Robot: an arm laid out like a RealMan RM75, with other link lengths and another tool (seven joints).
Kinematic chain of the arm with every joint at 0, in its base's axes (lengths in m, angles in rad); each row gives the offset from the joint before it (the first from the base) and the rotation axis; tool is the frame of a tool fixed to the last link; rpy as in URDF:
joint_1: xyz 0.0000 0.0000 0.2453 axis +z
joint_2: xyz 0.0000 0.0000 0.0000 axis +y
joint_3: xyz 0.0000 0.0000 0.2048 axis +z
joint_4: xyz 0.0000 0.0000 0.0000 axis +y
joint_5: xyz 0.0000 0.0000 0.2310 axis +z
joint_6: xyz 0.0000 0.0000 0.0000 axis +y
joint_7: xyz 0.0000 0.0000 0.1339 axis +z
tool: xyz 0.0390 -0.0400 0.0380 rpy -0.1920 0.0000 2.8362
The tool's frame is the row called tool.
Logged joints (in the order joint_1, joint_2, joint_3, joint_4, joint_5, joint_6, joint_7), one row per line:
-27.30, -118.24, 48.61, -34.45, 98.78, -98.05, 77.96
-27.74, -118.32, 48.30, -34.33, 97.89, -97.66, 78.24
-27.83, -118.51, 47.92, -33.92, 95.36, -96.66, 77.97
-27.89, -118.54, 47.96, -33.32, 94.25, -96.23, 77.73
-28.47, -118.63, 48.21, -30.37, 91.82, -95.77, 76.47
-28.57, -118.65, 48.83, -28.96, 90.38, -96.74, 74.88
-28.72, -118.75, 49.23, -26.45, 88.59, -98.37, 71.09
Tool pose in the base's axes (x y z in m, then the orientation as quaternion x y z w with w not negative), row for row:
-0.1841, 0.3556, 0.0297, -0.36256, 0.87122, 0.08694, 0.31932
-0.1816, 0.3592, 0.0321, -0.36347, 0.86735, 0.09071, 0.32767
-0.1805, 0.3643, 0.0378, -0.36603, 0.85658, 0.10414, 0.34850
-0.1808, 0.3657, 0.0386, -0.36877, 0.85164, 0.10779, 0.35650
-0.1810, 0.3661, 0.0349, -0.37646, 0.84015, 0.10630, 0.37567
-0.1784, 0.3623, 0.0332, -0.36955, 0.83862, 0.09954, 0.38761
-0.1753, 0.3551, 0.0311, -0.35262, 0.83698, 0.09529, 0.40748
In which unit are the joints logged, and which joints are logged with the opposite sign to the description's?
The joints are logged in degrees. Opposite sign: joint_4, joint_6, joint_7.
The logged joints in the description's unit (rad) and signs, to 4 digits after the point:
-0.4765, -2.0637, 0.8484, 0.6013, 1.7240, 1.7113, -1.3607
-0.4842, -2.0651, 0.8430, 0.5992, 1.7085, 1.7045, -1.3655
-0.4857, -2.0684, 0.8364, 0.5920, 1.6643, 1.6870, -1.3608
-0.4868, -2.0689, 0.8371, 0.5815, 1.6450, 1.6795, -1.3566
-0.4969, -2.0705, 0.8414, 0.5301, 1.6026, 1.6715, -1.3347
-0.4986, -2.0708, 0.8522, 0.5054, 1.5774, 1.6884, -1.3069
-0.5013, -2.0726, 0.8592, 0.4616, 1.5462, 1.7169, -1.2408

